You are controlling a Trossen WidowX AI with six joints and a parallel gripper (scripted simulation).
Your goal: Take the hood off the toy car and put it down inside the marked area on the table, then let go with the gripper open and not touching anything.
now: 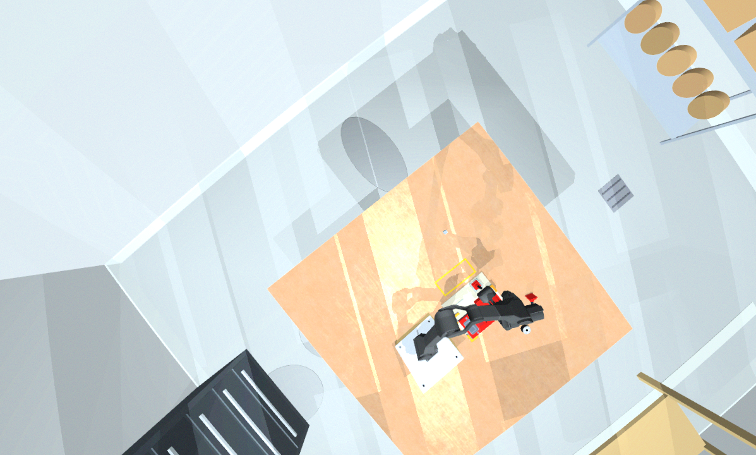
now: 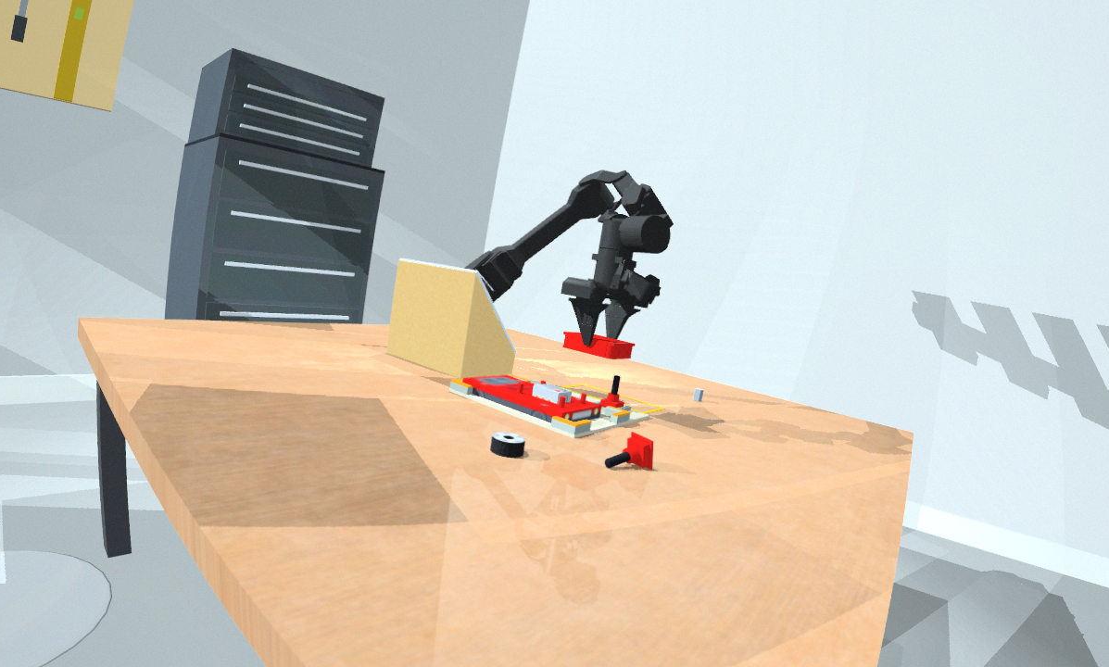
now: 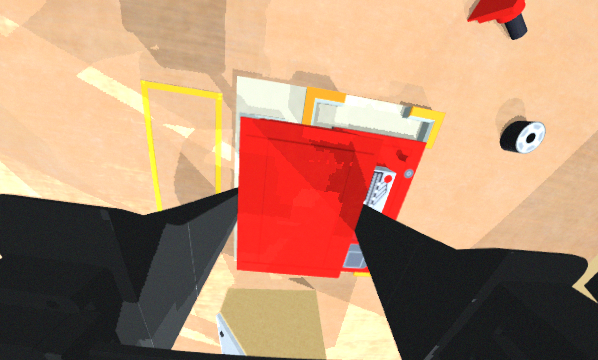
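Right now my gripper tip is 4 cm past the baseplate, 5 cm to the left of it and 10 cm above it. The rest, counted from my gripper tip: white cube 9 cm ahead, 33 cm to the left, 10 cm below; then black wheel 5 cm ahead, 29 cm to the right, 10 cm below; then red hood right at my gripper tip.
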